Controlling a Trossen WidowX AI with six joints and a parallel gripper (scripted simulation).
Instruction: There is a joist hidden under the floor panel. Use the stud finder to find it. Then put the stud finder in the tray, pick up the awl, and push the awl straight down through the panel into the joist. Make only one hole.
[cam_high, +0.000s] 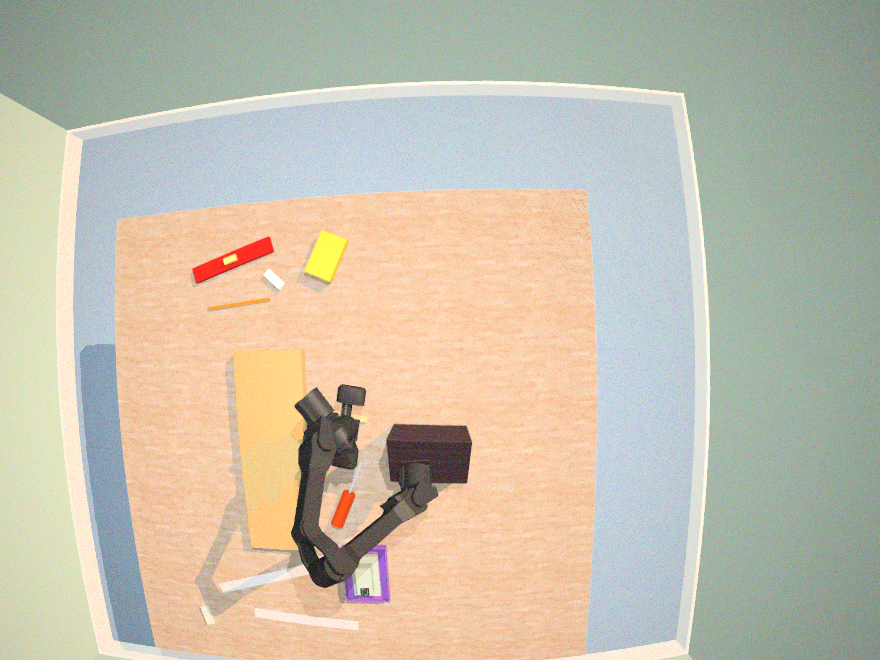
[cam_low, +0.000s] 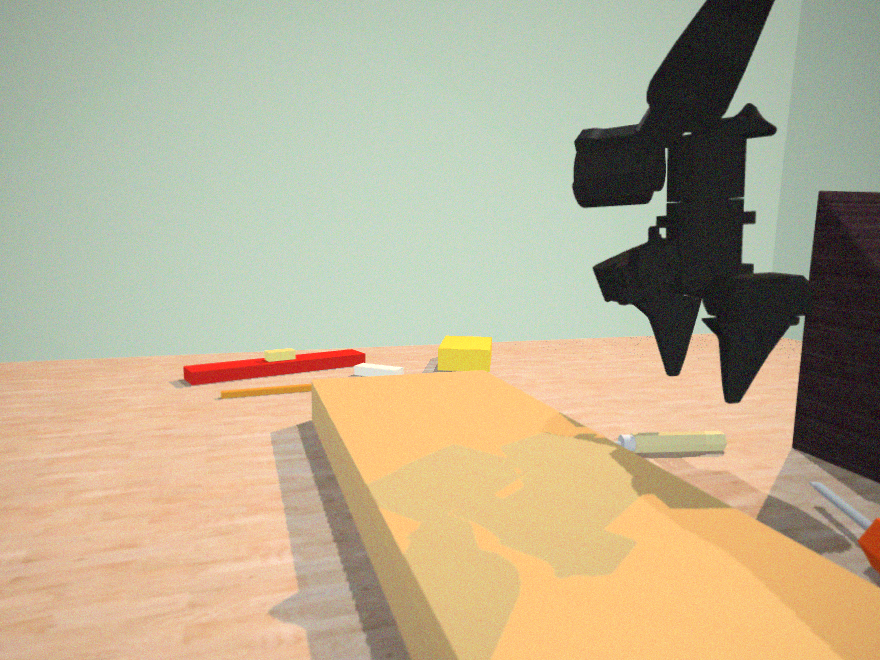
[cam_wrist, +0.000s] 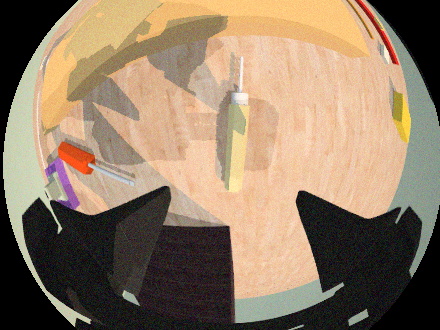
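Now: gripper tip 5 cm short of the awl, 5 cm above it and 1 cm to the left of it. Round my gripper tip: yellow block 40 cm to the right, 4 cm below, 3 cm ahead; orange pencil 32 cm to the right, 28 cm ahead, 5 cm below; purple tray 42 cm to the left, 4 cm below, 4 cm ahead.
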